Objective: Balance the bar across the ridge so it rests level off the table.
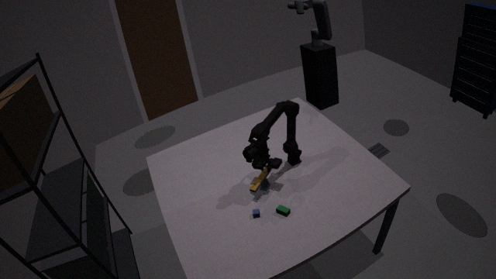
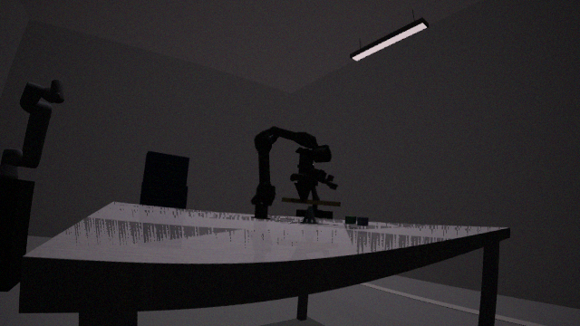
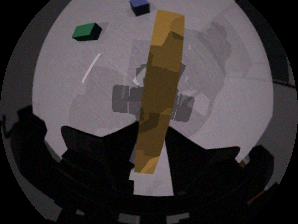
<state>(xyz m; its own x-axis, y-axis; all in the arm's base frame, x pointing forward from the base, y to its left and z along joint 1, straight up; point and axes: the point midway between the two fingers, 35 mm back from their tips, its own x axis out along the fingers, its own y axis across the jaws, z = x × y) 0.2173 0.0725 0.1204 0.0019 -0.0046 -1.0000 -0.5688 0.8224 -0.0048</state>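
My gripper tip is now 2 cm to the right of the yellow bar and 2 cm short of it. Also, from my gripper tip: blue cube 18 cm to the left, 16 cm ahead, 7 cm below; then green block 25 cm to the left, 7 cm below, 4 cm ahead.
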